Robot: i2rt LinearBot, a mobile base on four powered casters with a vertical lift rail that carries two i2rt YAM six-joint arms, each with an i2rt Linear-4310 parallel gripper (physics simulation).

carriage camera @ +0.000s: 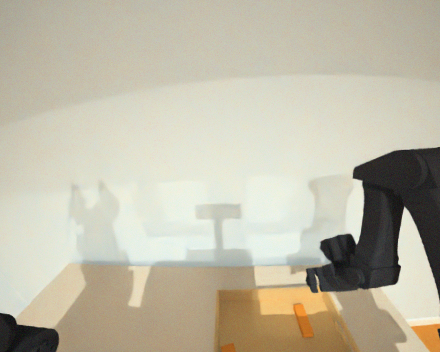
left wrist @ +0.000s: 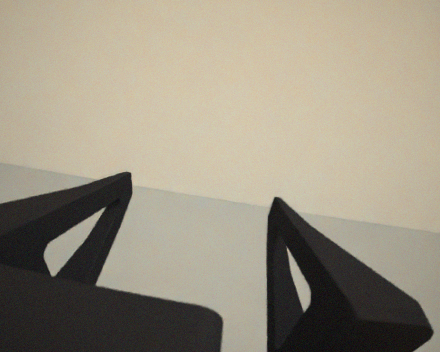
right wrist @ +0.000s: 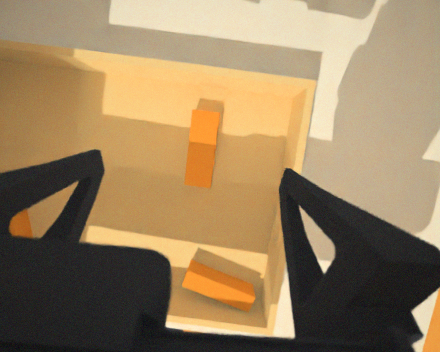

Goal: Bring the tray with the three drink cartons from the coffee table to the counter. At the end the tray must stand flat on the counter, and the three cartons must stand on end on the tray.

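Frame: origin at the left arm's base, x back, y right, z up, level; metres.
Seen in the pictures: left gripper, fingertip midpoint: point(left wrist: 201, 194); right gripper, fingertip midpoint: point(carriage camera: 320, 280) point(right wrist: 193, 169).
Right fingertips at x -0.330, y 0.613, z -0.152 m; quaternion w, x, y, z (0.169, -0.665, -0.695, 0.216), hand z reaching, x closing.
A point is followed by its place in that frame.
A light wooden tray point(carriage camera: 260, 335) @[y 0.411, x -0.287, z -0.430 m] point(right wrist: 150, 210) @[y 0.525, x -0.224, z -0.430 m] with raised walls stands on a beige surface point(carriage camera: 175, 310) @[y 0.031, x -0.375, z -0.435 m]. One orange carton point(carriage camera: 303, 320) @[y 0.592, x -0.328, z -0.403 m] point(right wrist: 202, 162) @[y 0.599, x -0.317, z -0.403 m] lies on its side in the tray towards the far wall. A second carton point(right wrist: 220, 287) @[y 0.656, x -0.134, z -0.391 m] lies slanted in the near right corner. A third carton point(carriage camera: 228, 348) @[y 0.285, x -0.230, z -0.397 m] point(right wrist: 21, 224) @[y 0.327, x -0.172, z -0.412 m] shows in part at the left. My right gripper point(carriage camera: 314, 281) @[y 0.613, x -0.330, z -0.152 m] point(right wrist: 193, 169) @[y 0.613, x -0.330, z -0.152 m] is open and empty, above the tray. My left gripper point(left wrist: 201, 194) @[y 0.002, x -0.026, z 0.448 m] is open and empty, facing a plain wall; part of its arm shows at the carriage view's lower left.
A pale wall point(carriage camera: 220, 130) @[y 0.282, x -0.671, z 0.324 m] rises behind the surface, with shadows of the robot on it. The surface's right edge runs beside the tray, with orange floor point(carriage camera: 427, 336) @[y 1.836, x -0.619, z -1.346 m] beyond it. The tray's near part is cut off in the carriage view.
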